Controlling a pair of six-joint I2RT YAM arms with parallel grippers.
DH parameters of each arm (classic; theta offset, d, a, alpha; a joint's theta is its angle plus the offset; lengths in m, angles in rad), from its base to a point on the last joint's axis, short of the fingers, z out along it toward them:
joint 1: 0 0.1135 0.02 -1.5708
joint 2: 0 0 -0.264 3.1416
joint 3: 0.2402 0 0.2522 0
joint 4: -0.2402 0 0.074 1.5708
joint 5: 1.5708 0 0 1.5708
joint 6: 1.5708 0.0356 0 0
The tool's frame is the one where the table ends.
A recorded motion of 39 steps. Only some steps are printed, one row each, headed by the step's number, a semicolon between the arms.
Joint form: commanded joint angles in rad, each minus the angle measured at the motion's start. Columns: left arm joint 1, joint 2, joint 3, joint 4, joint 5, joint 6; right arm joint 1, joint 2, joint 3, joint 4, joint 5, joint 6.
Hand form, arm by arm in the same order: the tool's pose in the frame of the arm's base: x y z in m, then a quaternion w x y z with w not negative. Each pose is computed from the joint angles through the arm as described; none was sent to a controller.
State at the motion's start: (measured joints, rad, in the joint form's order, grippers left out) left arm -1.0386 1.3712 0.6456 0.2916 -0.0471 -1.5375; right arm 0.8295 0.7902 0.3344 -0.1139 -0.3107 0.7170
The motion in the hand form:
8: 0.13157 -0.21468 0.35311 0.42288 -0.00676 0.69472 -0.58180; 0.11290 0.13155 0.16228 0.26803 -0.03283 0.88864 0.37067
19: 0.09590 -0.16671 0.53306 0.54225 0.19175 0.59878 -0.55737; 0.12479 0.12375 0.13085 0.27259 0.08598 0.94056 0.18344
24: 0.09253 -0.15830 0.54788 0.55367 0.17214 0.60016 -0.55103; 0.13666 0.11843 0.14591 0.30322 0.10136 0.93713 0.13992
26: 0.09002 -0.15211 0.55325 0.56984 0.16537 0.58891 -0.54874; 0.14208 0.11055 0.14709 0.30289 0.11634 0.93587 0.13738
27: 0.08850 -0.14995 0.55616 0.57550 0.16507 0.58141 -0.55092; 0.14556 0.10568 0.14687 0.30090 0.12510 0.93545 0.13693
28: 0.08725 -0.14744 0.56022 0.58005 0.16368 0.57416 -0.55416; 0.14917 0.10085 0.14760 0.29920 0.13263 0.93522 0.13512
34: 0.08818 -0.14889 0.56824 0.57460 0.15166 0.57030 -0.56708; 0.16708 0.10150 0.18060 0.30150 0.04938 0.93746 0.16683
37: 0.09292 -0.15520 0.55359 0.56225 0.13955 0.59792 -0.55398; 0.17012 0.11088 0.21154 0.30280 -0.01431 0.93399 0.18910
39: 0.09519 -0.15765 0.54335 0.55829 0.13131 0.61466 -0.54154; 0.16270 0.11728 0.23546 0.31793 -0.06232 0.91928 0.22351
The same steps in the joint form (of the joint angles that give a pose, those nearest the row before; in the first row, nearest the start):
8: 0.0031 -0.3140 0.1946 -0.0398 -0.0558 0.5891; 0.0081 0.0718 -0.0673 0.0833 0.1936 0.1066
19: 0.0031 -0.2975 0.8986 -0.5506 0.1191 1.0328; -0.0088 0.2743 -0.0354 -0.0470 0.5069 0.2203
24: 0.0016 -0.2866 0.9757 -0.6061 0.0718 1.0282; -0.0623 0.2637 0.0291 -0.1345 0.5837 0.1759
26: 0.0031 -0.2974 0.9834 -0.5924 0.0518 1.0435; -0.1190 0.2529 0.0292 -0.1408 0.5625 0.1575
27: 0.0016 -0.3005 0.9880 -0.5817 0.0502 1.0497; -0.1557 0.2514 0.0277 -0.1392 0.5441 0.1452
28: 0.0031 -0.3005 1.0002 -0.5755 0.0517 1.0513; -0.1925 0.2498 0.0307 -0.1438 0.5272 0.1299
34: 0.0032 -0.2759 1.0434 -0.5769 0.0502 1.0176; -0.2712 0.2406 0.1516 -0.2113 0.3789 -0.0784
37: 0.0016 -0.2836 0.9929 -0.5938 0.0183 0.9961; -0.2513 0.2299 0.2651 -0.3061 0.3138 -0.1707
39: 0.0001 -0.2943 0.9545 -0.6030 -0.0095 0.9900; -0.2131 0.1795 0.3188 -0.3431 0.2649 -0.2166

